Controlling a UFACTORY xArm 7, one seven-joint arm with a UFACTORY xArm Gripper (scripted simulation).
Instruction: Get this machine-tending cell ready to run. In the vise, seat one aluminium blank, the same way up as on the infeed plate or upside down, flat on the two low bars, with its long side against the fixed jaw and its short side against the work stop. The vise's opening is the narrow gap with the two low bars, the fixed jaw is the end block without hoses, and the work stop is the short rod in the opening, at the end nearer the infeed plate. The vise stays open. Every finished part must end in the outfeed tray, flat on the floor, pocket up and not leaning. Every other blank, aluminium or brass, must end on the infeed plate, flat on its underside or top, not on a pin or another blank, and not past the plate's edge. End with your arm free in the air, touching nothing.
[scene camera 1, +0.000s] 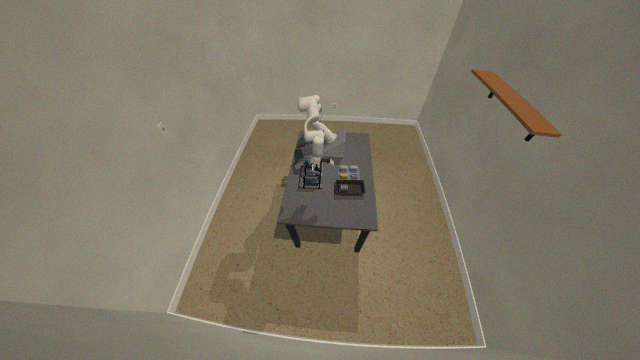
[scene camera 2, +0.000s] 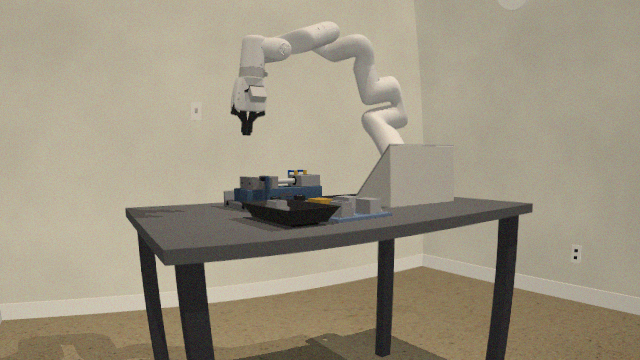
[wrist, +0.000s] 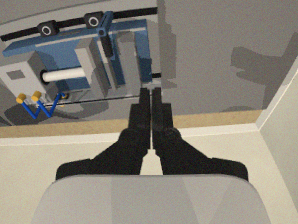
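Note:
My gripper (scene camera 2: 246, 135) (wrist: 151, 101) is visible in scene camera 2 and the wrist view. The same views show a blue vise (scene camera 2: 310, 191) (wrist: 59, 56).

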